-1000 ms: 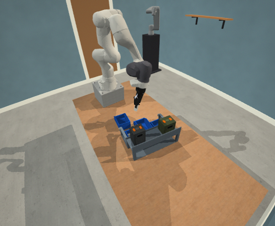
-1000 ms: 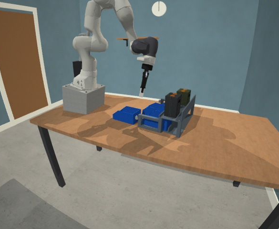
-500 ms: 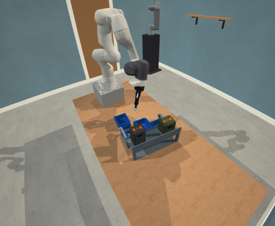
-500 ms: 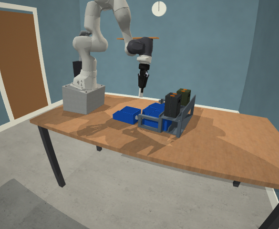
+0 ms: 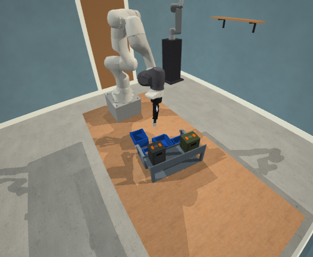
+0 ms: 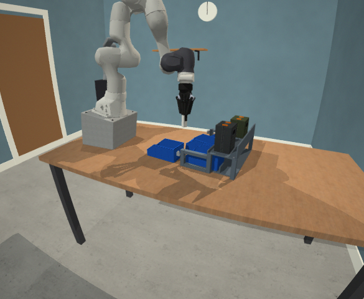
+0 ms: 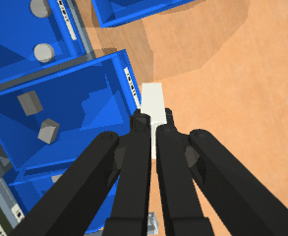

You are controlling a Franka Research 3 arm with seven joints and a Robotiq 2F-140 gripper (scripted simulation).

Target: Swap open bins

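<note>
Right now my hand is 80 mm short of the shelf lip, 10 mm to the left of it and 160 mm above it. The rest, counted from my hand: black box (240 mm ahead, 160 mm to the right); green box (290 mm ahead, 60 mm to the left, 20 mm below).
</note>
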